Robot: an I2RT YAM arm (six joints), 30 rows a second.
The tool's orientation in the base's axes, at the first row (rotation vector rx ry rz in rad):
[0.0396, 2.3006, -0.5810]
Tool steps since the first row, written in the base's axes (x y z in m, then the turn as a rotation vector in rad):
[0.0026, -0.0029, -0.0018, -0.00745, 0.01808, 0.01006]
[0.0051, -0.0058, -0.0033, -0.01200, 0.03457, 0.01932]
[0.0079, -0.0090, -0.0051, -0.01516, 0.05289, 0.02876]
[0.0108, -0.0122, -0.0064, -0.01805, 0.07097, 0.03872]
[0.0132, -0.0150, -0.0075, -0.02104, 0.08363, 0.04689]
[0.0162, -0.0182, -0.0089, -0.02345, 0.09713, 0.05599]
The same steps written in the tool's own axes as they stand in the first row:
[-0.0002, -0.0014, 0.0041, -0.00407, 0.01075, -0.01875]
[-0.0006, -0.0029, 0.0079, -0.00945, 0.02096, -0.03441]
[-0.0009, -0.0045, 0.0122, -0.01622, 0.03301, -0.05001]
[-0.0017, -0.0063, 0.0163, -0.02349, 0.04470, -0.06566]
[-0.0022, -0.0079, 0.0197, -0.02871, 0.05222, -0.07800]
[-0.0030, -0.0096, 0.0239, -0.03509, 0.06024, -0.09088]

